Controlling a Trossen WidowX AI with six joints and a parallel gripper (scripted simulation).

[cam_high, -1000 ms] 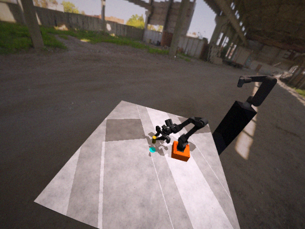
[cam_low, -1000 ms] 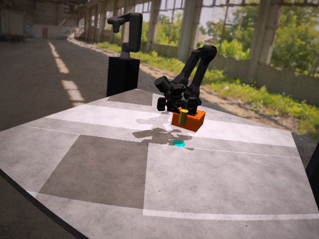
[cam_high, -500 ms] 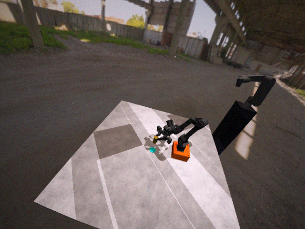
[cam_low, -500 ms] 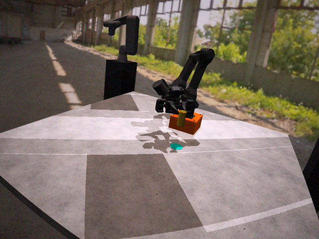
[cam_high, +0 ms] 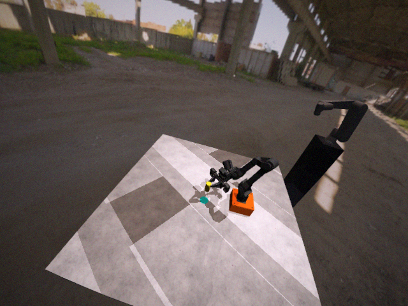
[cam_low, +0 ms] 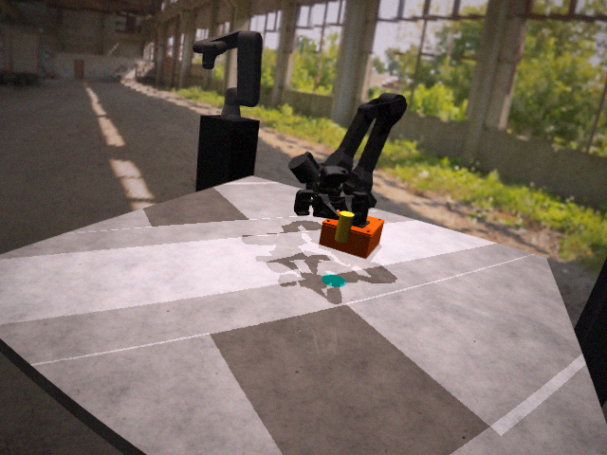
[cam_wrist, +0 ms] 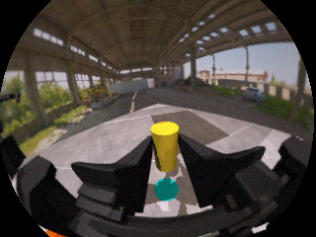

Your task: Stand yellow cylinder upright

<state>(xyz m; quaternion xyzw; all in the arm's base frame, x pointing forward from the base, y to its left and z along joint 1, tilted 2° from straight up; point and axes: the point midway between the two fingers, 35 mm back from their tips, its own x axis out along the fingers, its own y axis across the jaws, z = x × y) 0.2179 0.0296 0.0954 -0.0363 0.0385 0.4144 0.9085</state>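
My gripper tip is 160 mm above the cyan circle. The rest, counted from my gripper tip: yellow cylinder 20 mm below.
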